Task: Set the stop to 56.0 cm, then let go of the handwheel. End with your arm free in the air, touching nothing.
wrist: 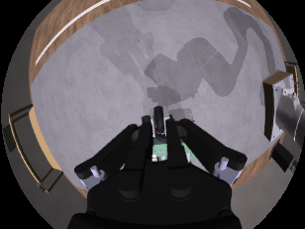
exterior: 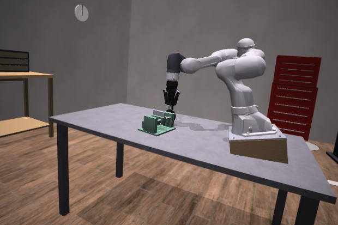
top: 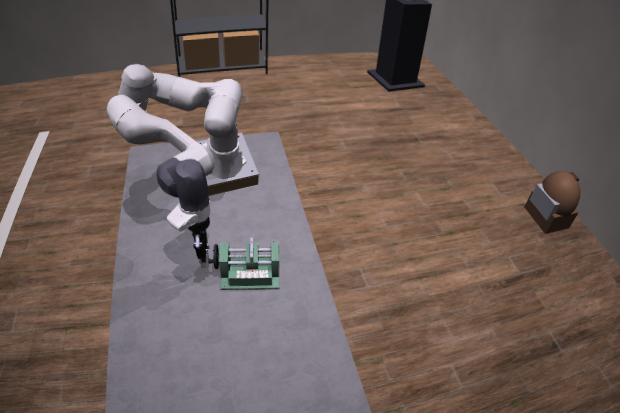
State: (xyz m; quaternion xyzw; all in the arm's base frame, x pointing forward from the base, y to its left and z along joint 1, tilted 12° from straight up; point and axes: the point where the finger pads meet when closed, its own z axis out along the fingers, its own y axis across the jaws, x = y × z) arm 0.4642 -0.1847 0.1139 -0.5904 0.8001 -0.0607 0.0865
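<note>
My gripper is now 20 mm to the right of the black handwheel and 20 mm above it. Round my hand: stop carriage: 30 mm ahead, 160 mm to the left, 10 mm below.
</note>
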